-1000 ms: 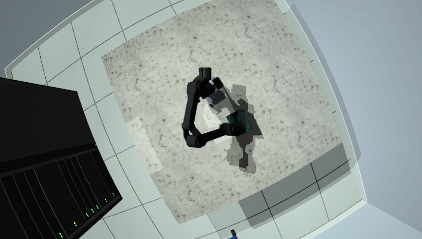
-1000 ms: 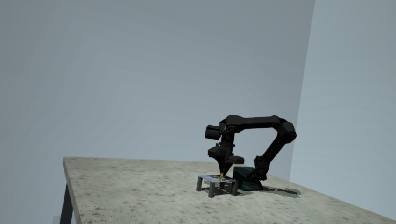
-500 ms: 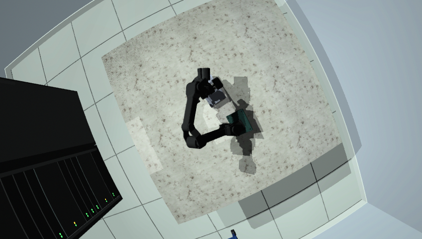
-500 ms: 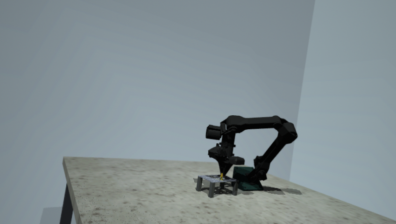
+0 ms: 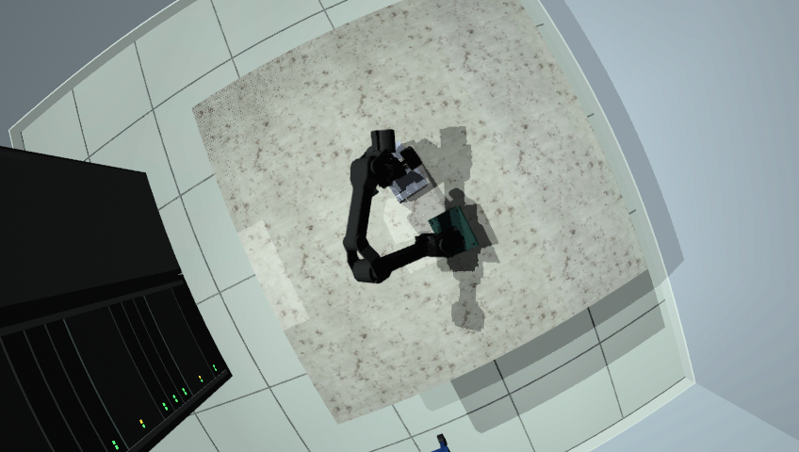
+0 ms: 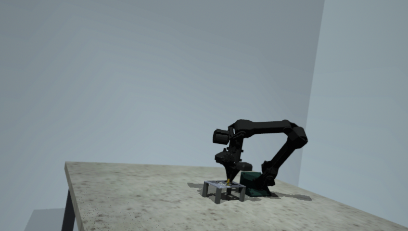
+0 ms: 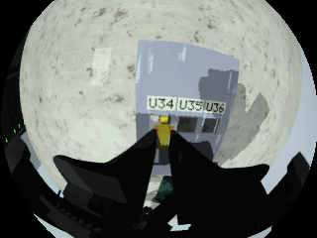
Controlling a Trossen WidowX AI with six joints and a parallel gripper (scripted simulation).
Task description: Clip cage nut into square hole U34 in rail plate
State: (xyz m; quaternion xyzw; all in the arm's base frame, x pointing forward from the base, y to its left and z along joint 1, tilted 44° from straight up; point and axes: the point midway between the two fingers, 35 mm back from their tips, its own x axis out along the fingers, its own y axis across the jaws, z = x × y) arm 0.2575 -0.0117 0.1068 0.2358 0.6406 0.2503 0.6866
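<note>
The cage nut lies 1 cm below my gripper tip.
</note>
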